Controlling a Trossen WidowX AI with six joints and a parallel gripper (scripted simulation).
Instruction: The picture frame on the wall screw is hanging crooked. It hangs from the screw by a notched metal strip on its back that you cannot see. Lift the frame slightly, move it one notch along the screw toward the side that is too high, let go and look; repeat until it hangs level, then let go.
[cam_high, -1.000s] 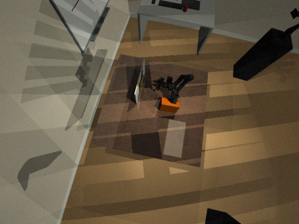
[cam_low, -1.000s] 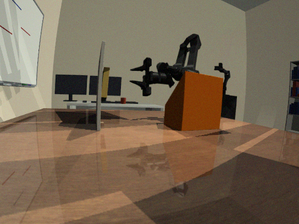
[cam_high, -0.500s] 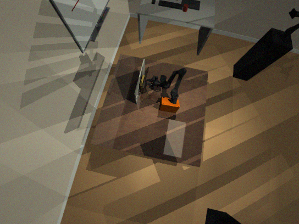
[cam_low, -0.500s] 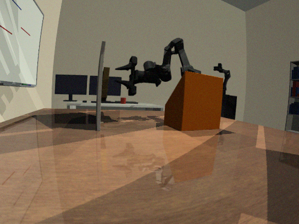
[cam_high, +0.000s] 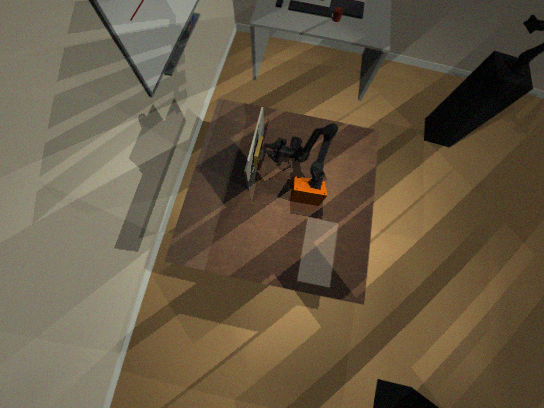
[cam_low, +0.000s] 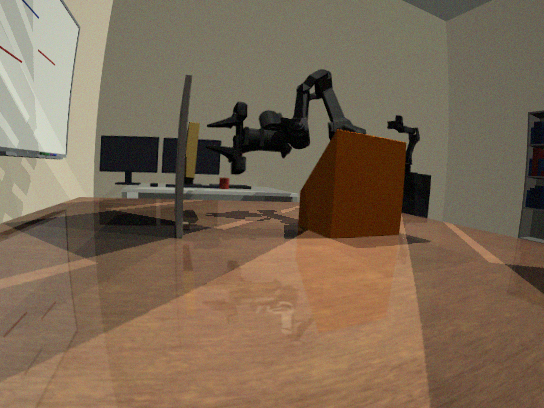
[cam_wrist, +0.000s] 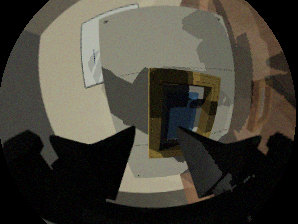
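Right now my gripper tip is 50 mm short of the picture frame, 10 mm to the right of it and 50 mm above it. Also, from my gripper tip: wall panel: 60 mm ahead, 60 mm below.
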